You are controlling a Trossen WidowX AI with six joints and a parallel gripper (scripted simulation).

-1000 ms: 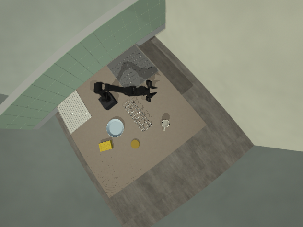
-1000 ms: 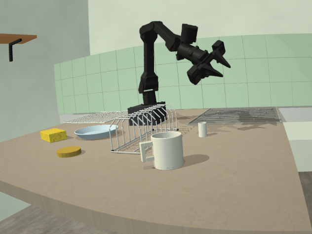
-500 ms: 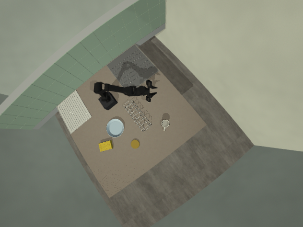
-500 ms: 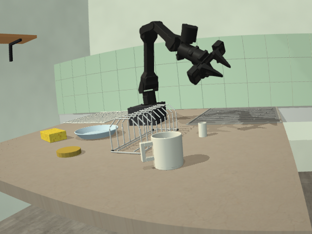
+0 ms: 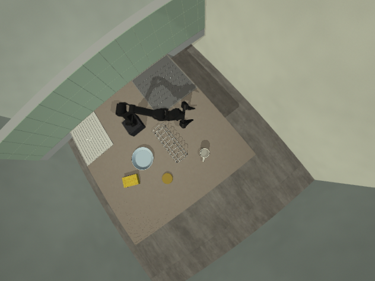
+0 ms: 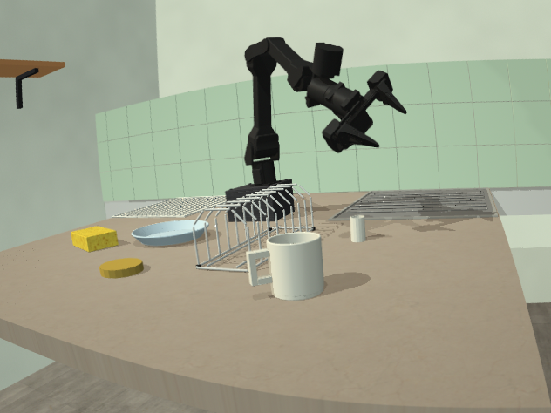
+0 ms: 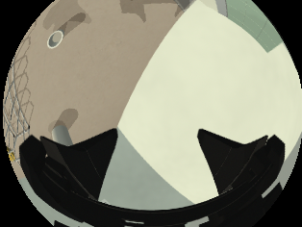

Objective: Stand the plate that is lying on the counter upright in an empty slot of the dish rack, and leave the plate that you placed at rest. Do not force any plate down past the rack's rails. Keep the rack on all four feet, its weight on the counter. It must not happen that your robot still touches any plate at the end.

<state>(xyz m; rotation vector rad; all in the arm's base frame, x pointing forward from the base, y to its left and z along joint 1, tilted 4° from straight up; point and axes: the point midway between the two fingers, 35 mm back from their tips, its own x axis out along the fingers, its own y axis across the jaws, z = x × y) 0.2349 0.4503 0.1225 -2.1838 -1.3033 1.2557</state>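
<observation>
Now: the pale blue plate 53 cm to the right of my hand, 22 cm below it and 7 cm ahead of it. Round my hand: cream mug 28 cm ahead, 20 cm below, 4 cm to the right; grey drain grate 49 cm behind, 24 cm below, 6 cm to the right; small white cup 23 cm below, 7 cm to the right, 2 cm behind.
</observation>
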